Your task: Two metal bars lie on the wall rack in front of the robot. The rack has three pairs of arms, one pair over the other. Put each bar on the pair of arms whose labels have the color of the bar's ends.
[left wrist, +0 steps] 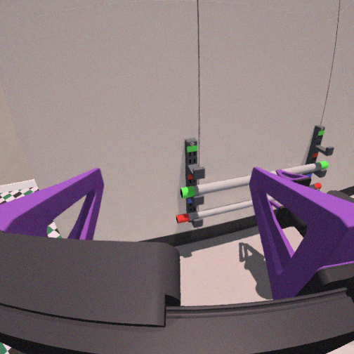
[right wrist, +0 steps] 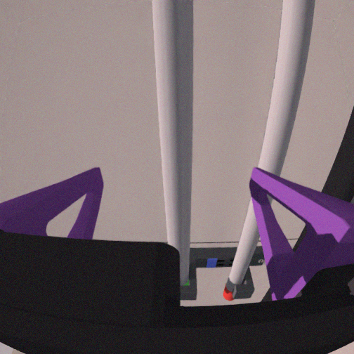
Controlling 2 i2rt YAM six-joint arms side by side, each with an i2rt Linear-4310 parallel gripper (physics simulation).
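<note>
The green-ended bar [left wrist: 225, 186] [right wrist: 175, 125] lies on the middle pair of rack arms, just under the red labels [left wrist: 190, 177]. The thinner red-ended bar [left wrist: 225, 207] [right wrist: 287, 85] lies on the lowest pair, under the blue labels [left wrist: 190, 201] [right wrist: 212, 262]. The top pair, under the green labels [left wrist: 192, 149], holds no bar. My left gripper [left wrist: 176, 175] is open and empty, with the rack ahead and to its right. My right gripper [right wrist: 176, 175] [left wrist: 273, 185] is open close to the rack; the green-ended bar runs between its fingers in the right wrist view. One finger partly hides the red-ended bar.
The rack's two dark uprights [left wrist: 191, 160] [left wrist: 318, 137] [right wrist: 200, 252] stand against a grey wall [left wrist: 125, 100]. A dark strip [left wrist: 220, 232] runs along the wall's foot. A green-and-white checkered surface [left wrist: 17, 192] shows at the far left. The right arm's shadow [left wrist: 257, 262] falls below the rack.
</note>
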